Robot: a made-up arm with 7 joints. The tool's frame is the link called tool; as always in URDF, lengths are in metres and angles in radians. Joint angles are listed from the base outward.
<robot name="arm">
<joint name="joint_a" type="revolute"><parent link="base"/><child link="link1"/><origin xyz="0.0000 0.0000 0.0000" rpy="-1.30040 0.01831 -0.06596"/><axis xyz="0 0 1"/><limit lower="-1.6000" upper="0.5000"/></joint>
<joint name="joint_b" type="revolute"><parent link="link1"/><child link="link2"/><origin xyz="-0.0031 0.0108 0.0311" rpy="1.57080 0.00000 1.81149"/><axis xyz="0 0 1"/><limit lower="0.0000" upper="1.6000"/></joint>
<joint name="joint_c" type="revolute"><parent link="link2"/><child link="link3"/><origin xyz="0.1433 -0.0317 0.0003" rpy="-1.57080 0.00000 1.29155"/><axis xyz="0 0 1"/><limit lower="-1.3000" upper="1.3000"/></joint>
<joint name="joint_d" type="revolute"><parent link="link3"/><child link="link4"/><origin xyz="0.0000 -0.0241 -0.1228" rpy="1.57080 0.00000 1.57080"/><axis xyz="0 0 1"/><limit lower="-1.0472" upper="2.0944"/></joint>
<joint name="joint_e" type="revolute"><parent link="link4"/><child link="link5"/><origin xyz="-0.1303 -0.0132 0.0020" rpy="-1.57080 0.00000 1.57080"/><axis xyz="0 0 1"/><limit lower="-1.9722" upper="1.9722"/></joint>
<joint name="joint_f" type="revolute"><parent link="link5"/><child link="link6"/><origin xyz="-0.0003 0.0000 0.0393" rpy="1.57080 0.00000 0.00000"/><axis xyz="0 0 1"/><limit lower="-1.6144" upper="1.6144"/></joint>
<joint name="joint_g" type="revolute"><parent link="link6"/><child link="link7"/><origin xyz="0.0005 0.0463 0.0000" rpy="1.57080 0.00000 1.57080"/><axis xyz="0 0 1"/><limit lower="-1.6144" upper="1.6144"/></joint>
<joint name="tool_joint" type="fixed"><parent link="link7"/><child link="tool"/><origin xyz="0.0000 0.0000 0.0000"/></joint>
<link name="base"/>
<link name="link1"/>
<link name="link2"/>
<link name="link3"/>
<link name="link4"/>
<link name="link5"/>
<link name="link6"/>
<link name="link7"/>
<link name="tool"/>
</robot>
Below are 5 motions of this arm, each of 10 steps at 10 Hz.
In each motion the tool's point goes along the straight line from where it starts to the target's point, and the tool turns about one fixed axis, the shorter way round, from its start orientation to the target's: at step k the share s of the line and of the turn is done. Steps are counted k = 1, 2, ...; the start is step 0. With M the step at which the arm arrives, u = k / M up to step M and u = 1 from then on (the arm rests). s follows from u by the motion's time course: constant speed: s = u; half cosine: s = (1 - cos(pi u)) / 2; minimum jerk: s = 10 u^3 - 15 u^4 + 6 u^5.
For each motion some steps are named. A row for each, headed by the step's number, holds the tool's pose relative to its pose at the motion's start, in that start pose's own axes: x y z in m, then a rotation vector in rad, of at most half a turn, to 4 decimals.
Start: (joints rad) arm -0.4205 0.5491 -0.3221 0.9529 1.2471 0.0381 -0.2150
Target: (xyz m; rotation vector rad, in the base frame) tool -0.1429 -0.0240 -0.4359 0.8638 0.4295 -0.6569
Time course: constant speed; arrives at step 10
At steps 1, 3, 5, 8, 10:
1: -0.0215 -0.0268 0.0272 -0.0765 -0.0696 0.0233
3: -0.0646 -0.0805 0.0815 -0.2295 -0.2088 0.0700
5: -0.1077 -0.1341 0.1358 -0.3824 -0.3479 0.1166
8: -0.1723 -0.2145 0.2173 -0.6119 -0.5567 0.1865
10: -0.2154 -0.2682 0.2717 -0.7649 -0.6959 0.2332

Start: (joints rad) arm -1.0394 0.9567 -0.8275 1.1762 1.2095 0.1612 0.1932
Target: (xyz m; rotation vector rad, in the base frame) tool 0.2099 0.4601 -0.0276 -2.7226 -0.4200 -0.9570
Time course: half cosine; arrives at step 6
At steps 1, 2, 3, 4, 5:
1: -0.0073 -0.0070 -0.0132 0.0395 0.0527 0.0165
2: -0.0272 -0.0262 -0.0492 0.1475 0.1968 0.0617
3: -0.0545 -0.0525 -0.0984 0.2951 0.3935 0.1234
4: -0.0817 -0.0787 -0.1476 0.4426 0.5903 0.1851
5: -0.1017 -0.0979 -0.1836 0.5506 0.7343 0.2303

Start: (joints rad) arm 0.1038 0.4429 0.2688 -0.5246 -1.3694 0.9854 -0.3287
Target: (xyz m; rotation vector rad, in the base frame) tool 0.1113 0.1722 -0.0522 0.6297 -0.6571 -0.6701
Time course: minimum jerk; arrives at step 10
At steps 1, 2, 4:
1: -0.0005 -0.0012 0.0007 0.0153 -0.0049 0.0002
2: -0.0035 -0.0078 0.0051 0.1034 -0.0333 0.0017
4: -0.0192 -0.0430 0.0277 0.5665 -0.1824 0.0090

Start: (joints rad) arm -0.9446 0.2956 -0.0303 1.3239 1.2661 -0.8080 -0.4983
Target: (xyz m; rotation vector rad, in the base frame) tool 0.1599 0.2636 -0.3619 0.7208 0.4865 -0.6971
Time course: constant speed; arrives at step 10
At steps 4, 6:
4: -0.0489 -0.0980 -0.0232 -0.3030 0.0524 0.1811
6: -0.0734 -0.1470 -0.0348 -0.4544 0.0786 0.2716

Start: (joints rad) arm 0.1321 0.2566 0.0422 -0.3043 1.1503 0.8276 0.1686
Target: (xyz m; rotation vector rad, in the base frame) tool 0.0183 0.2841 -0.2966 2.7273 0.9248 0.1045
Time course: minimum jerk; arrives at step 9
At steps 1, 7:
1: 0.0003 -0.0001 -0.0019 0.0156 -0.0020 0.0011
7: 0.0275 -0.0064 -0.1549 1.2459 -0.1608 0.0907

